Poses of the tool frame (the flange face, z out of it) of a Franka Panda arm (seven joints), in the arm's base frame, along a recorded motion.
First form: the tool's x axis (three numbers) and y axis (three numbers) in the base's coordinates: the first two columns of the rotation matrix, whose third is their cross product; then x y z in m.
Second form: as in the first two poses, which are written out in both.
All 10 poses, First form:
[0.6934 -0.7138 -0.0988 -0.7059 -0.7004 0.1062 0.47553 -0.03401 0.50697]
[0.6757 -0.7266 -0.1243 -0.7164 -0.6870 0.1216 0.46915 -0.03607 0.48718]
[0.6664 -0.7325 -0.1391 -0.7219 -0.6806 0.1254 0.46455 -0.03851 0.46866]
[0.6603 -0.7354 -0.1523 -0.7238 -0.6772 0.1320 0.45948 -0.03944 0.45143]
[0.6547 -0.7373 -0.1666 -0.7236 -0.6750 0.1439 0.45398 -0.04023 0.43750]
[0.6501 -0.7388 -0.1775 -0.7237 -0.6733 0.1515 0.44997 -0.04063 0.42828]
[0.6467 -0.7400 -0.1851 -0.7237 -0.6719 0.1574 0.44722 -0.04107 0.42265]
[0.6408 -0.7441 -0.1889 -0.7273 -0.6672 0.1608 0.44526 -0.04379 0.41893]
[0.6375 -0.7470 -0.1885 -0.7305 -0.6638 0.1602 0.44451 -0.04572 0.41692]
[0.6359 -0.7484 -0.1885 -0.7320 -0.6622 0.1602 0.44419 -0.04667 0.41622]
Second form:
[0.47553 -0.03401 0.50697 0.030 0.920 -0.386 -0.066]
[0.46915 -0.03607 0.48718 0.031 0.915 -0.394 -0.081]
[0.46455 -0.03851 0.46866 0.030 0.912 -0.399 -0.089]
[0.45948 -0.03944 0.45143 0.030 0.911 -0.401 -0.097]
[0.45398 -0.04023 0.43750 0.032 0.909 -0.402 -0.106]
[0.44997 -0.04063 0.42828 0.033 0.908 -0.403 -0.113]
[0.44722 -0.04107 0.42265 0.035 0.907 -0.404 -0.117]
[0.44526 -0.04379 0.41893 0.035 0.905 -0.406 -0.120]
[0.44451 -0.04572 0.41692 0.034 0.904 -0.409 -0.120]
[0.44419 -0.04667 0.41622 0.034 0.904 -0.409 -0.120]

